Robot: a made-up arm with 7 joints.
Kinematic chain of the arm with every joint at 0, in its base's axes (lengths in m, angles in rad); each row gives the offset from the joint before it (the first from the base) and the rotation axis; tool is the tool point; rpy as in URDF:
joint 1: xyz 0 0 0.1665 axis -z
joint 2: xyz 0 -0.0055 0.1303 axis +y
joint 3: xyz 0 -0.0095 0.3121 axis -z
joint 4: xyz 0 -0.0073 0.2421 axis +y
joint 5: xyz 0 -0.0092 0.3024 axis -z
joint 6: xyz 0 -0.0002 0.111 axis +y
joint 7: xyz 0 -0.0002 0.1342 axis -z
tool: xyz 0 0 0 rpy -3.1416 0 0
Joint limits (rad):
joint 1: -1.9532..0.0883
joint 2: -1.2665..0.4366
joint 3: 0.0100..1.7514
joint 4: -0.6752..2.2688
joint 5: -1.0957..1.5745
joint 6: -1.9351..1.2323
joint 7: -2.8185..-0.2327
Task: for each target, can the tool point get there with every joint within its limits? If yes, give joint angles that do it. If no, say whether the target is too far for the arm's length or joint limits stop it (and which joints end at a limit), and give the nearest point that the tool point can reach.
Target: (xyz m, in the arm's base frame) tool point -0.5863 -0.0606 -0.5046
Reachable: no: joint limits stop it (at a limit: joint 2, joint 4) | nearest point -0.8601 -0.0889 0.1878 | short by 0.745 m
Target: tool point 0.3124 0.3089 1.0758
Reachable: yes | joints -1.4119 0.1491 1.1379 0.9764 1.2456 -1.5509 -1.3334
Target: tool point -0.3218 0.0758 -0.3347
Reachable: no: joint limits stop it (at a limit: joint 1, joint 2, joint 3, joint 4, joint 6) | nearest point -0.2942 -0.2803 0.1837 | short by 0.630 m
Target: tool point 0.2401 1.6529 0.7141
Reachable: no: too far | nearest point 0.1124 0.7737 0.7667 | short by 0.890 m
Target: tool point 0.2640 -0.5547 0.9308
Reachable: yes | joints -1.3389 -1.0132 0.9742 1.3866 0.4220 -0.9457 -0.8693
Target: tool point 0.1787 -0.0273 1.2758
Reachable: yes | joints -1.3679 -0.0901 0.5932 0.6440 -0.5254 -1.3725 -2.1485
